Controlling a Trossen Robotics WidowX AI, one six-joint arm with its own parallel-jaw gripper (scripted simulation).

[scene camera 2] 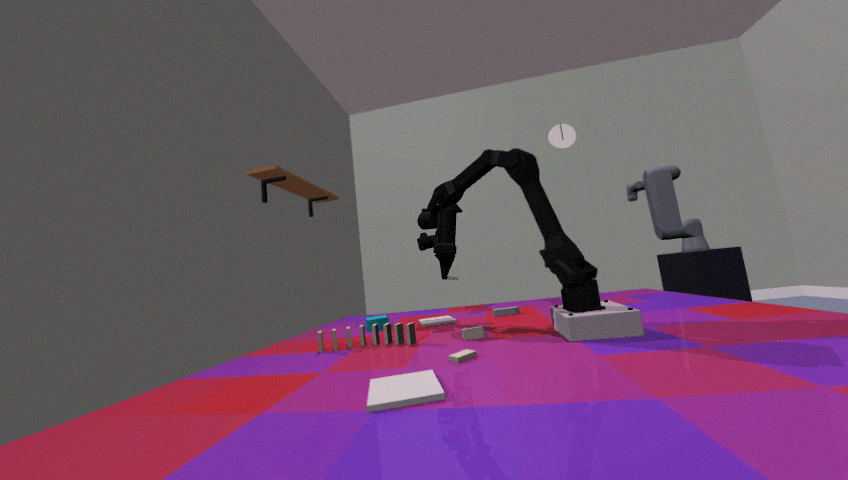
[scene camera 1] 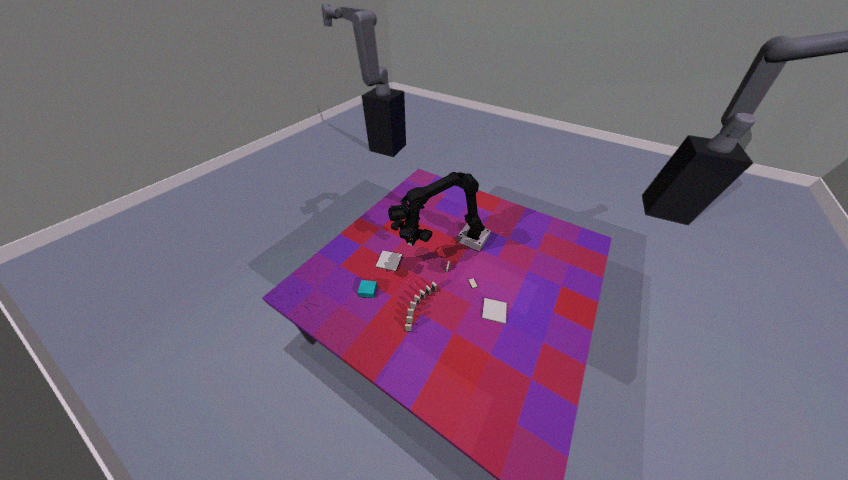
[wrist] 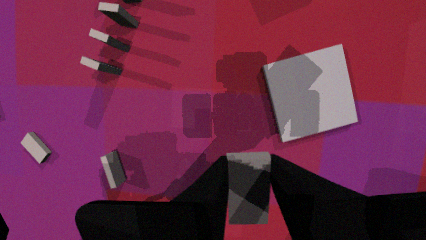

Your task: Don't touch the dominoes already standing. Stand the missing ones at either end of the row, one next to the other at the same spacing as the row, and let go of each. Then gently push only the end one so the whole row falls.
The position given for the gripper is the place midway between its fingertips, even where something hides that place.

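Observation:
Scene camera 2 shows the gripper [scene camera 2: 443,279], and the wrist view has the gripper [wrist: 247,161] as well.

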